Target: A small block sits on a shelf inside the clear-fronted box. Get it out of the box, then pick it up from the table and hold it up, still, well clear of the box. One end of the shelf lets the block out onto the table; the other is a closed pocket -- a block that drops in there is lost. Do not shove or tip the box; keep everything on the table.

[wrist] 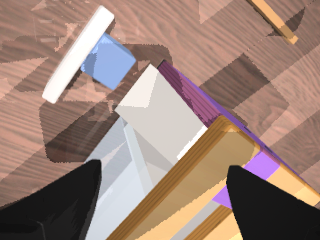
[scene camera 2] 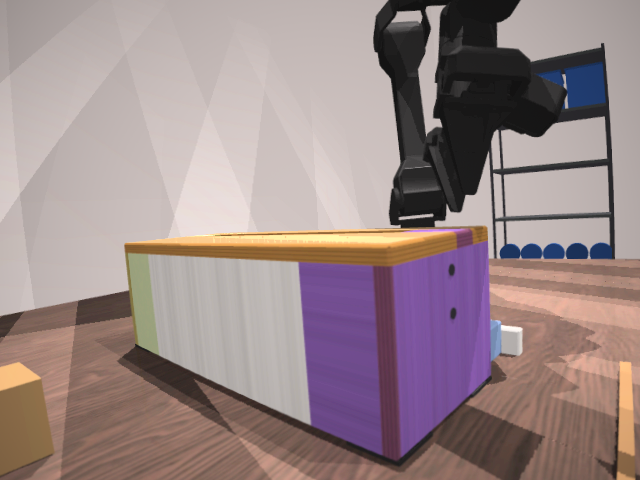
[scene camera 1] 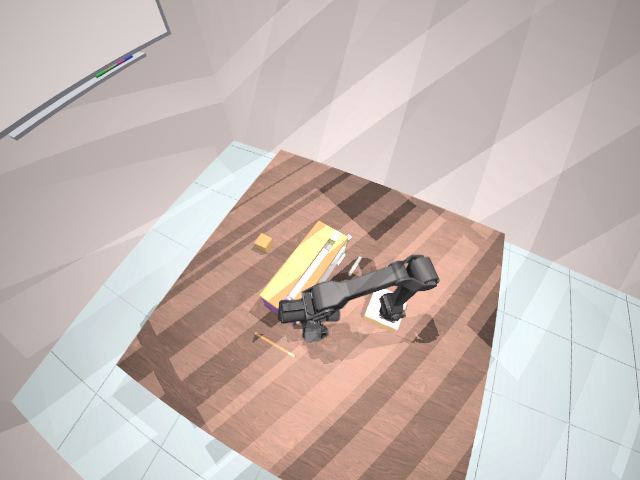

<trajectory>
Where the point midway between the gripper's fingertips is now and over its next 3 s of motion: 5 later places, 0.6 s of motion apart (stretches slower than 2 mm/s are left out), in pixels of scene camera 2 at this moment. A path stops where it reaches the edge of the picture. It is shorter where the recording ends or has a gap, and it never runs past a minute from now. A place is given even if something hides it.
My gripper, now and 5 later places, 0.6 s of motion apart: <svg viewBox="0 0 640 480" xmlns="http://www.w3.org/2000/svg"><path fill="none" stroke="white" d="M461 204L467 193L472 286L474 315L474 345L473 339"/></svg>
</trajectory>
